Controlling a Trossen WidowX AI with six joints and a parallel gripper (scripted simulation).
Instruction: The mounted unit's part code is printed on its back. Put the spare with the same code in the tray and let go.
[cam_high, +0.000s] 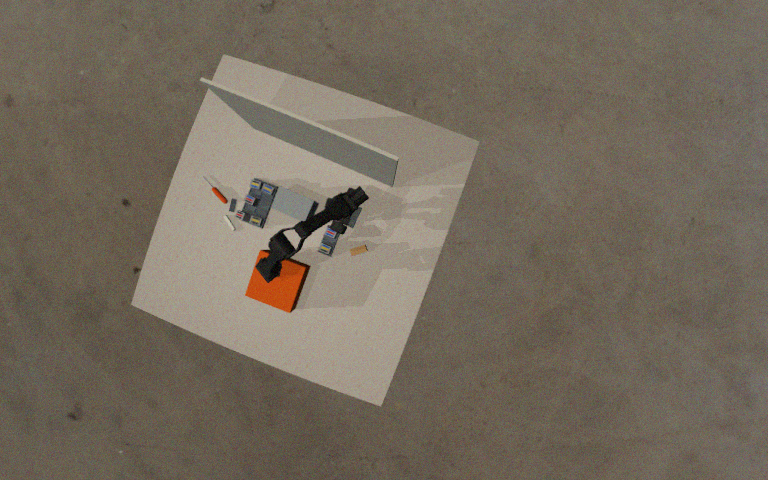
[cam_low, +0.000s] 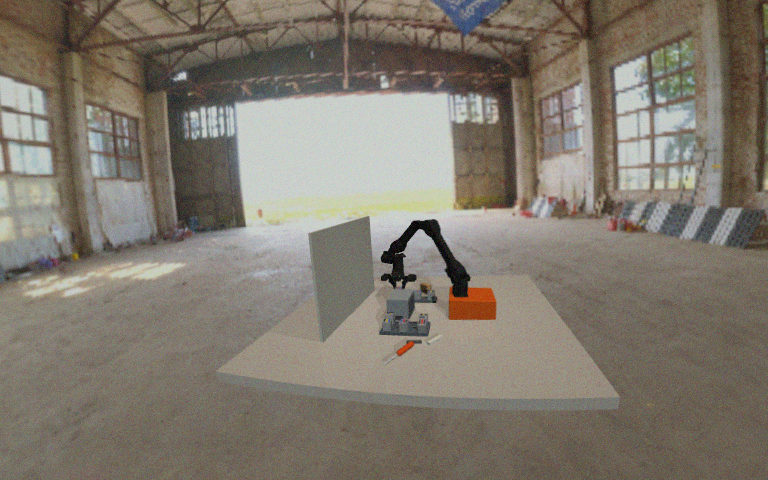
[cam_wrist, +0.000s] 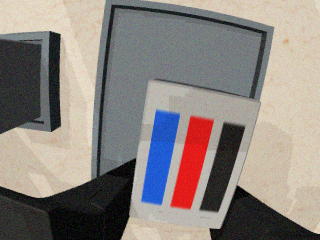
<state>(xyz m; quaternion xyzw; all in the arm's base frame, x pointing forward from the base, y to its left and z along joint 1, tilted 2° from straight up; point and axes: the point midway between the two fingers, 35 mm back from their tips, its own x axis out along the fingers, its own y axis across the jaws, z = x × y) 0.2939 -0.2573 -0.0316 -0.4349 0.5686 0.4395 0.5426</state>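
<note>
Now: gripper tip 20 mm to the right of the tray and 30 mm above it. The rest, counted from my gripper tip: grey upright panel: 230 mm ahead, 180 mm to the left, 190 mm above; brown block: 150 mm behind, 80 mm to the right, 10 mm below; grey mounted unit: 10 mm behind, 240 mm to the left, 20 mm above.
</note>
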